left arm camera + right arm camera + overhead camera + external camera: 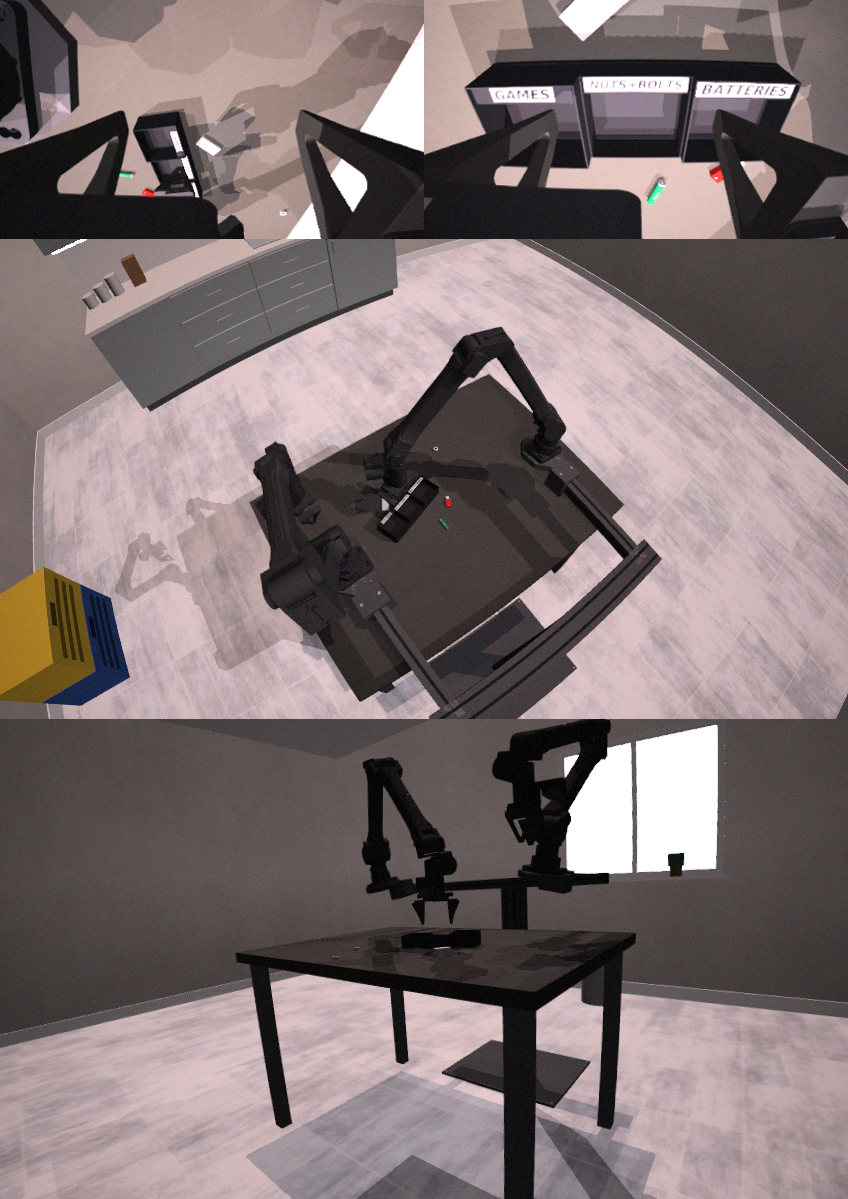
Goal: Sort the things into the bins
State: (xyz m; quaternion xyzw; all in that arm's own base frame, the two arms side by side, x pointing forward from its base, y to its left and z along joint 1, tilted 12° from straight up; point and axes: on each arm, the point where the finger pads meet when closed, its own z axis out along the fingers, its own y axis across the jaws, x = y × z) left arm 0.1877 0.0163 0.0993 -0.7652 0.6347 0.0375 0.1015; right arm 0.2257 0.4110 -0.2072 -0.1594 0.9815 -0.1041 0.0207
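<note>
The green battery lies 15 cm behind my right hand, 8 cm to the right of it and 8 cm below it. Also, from my right hand: black labelled bin: 3 cm behind, 1 cm to the right, 6 cm below; red usb stick: 8 cm behind, 15 cm to the right, 8 cm below; white card: 4 cm ahead, 5 cm to the left, 8 cm below.
</note>
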